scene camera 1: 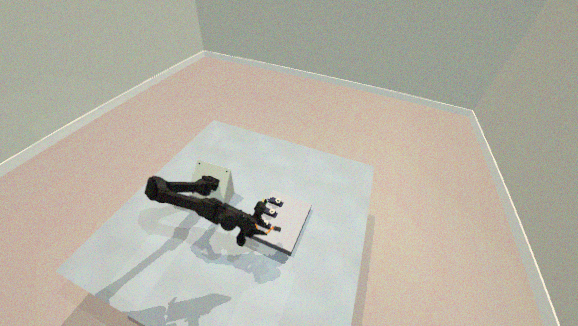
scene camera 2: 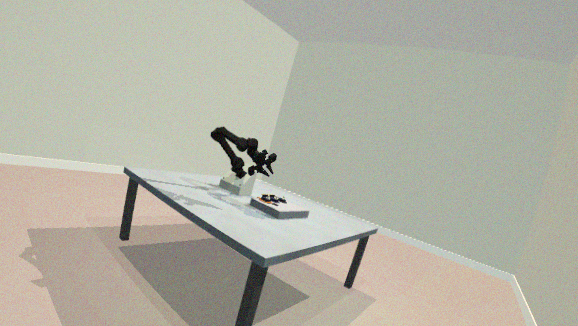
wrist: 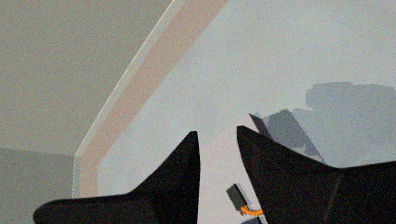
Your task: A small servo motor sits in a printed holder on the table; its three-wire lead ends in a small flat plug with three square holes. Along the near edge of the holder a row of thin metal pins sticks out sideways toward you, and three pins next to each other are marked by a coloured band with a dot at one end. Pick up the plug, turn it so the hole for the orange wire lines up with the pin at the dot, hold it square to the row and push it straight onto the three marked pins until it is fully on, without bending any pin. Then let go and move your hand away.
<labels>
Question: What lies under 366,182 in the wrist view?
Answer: My gripper.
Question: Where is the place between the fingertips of my gripper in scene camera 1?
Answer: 268,231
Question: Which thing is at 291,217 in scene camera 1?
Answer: A pale holder plate.
</labels>
